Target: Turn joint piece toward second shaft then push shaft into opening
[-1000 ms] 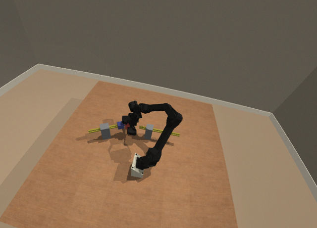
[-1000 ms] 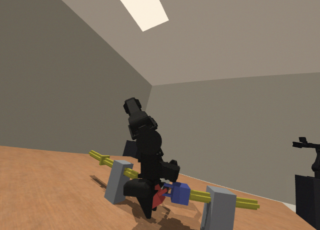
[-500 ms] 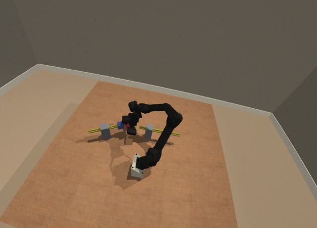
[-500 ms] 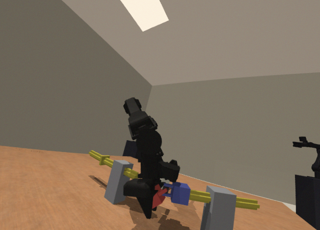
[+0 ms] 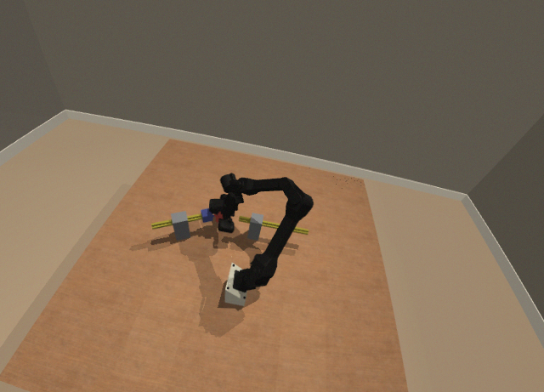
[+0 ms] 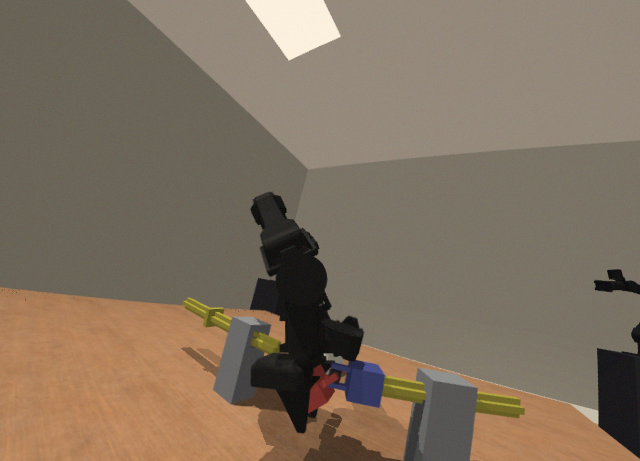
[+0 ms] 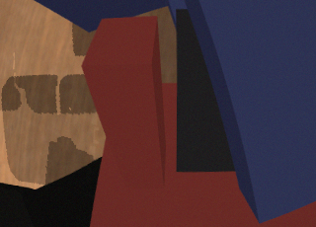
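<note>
The red joint piece lies 50 mm above my gripper tip.
</note>
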